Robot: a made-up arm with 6 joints.
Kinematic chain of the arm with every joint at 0, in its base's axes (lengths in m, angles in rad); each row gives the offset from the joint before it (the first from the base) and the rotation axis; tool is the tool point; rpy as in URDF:
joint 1: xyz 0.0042 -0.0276 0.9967 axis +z
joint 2: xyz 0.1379 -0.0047 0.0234 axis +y
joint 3: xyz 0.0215 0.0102 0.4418 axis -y
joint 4: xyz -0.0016 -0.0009 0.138 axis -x
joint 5: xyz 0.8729 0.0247 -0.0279 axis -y
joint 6: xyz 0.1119 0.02 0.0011 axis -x
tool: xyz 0.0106 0.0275 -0.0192 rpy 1.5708 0 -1.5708
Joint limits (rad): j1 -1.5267..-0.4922 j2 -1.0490..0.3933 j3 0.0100..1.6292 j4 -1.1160..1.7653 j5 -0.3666..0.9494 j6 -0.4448..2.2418
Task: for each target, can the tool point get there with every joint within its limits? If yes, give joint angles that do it. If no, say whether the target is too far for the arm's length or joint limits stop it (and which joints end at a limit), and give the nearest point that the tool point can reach.
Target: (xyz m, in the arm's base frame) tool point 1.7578 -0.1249 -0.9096
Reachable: no: too far | nearest point 1.1248 -0.5743 1.0831 | short by 2.139 m
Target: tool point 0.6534 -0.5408 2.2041
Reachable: yes | joints -0.7497 -0.0013 0.7255 0.5144 0.4852 0.2366
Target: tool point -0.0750 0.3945 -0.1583
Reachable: no: joint limits stop it (at a limit: joint 2, joint 3, joint 5, joint 6) | nearest point -0.2151 1.1410 1.4653 | short by 1.793 m
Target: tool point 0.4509 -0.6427 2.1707
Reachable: yes | joints -1.0315 -0.2468 0.3985 -0.3223 0.3576 0.3927
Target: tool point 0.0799 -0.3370 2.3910
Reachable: yes | joints -1.3973 -0.3597 0.7065 -0.5492 0.7276 1.1725
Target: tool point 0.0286 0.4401 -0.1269
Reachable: no: joint limits stop it (at a limit: joint 1, joint 2, joint 3, joint 5, joint 6) | nearest point -0.0401 1.1606 1.4654 | short by 1.749 m
